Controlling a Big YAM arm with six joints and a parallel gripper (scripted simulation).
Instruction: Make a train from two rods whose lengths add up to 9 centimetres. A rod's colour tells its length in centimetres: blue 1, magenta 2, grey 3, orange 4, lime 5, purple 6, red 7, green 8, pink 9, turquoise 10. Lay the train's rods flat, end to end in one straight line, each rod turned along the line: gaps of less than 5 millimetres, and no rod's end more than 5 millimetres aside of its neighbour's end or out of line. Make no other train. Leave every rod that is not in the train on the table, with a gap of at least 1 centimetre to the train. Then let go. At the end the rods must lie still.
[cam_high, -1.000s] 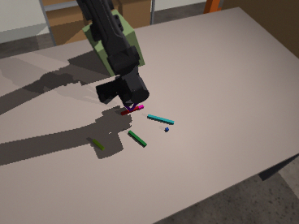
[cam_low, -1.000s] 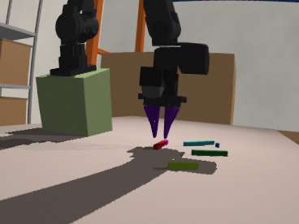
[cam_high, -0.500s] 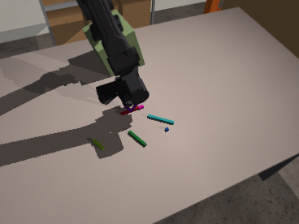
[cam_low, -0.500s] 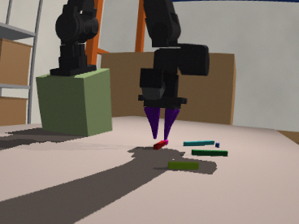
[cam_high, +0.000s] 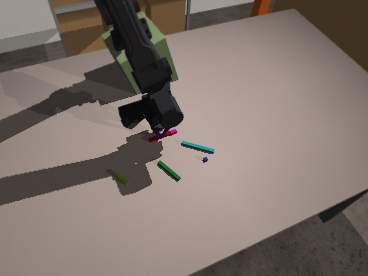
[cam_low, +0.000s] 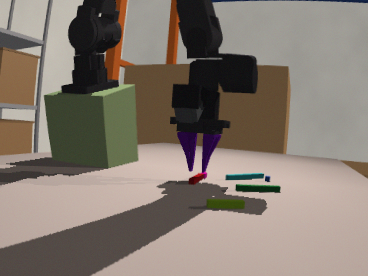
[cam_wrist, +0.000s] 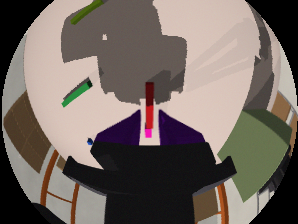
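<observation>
My hand is 20 mm above the red rod. The rest, counted from my hand: magenta rod: 10 mm behind, 40 mm to the left, 20 mm below; turquoise rod: 70 mm ahead, 100 mm to the left, 20 mm below; green rod: 120 mm ahead, 10 mm to the right, 20 mm below.
</observation>
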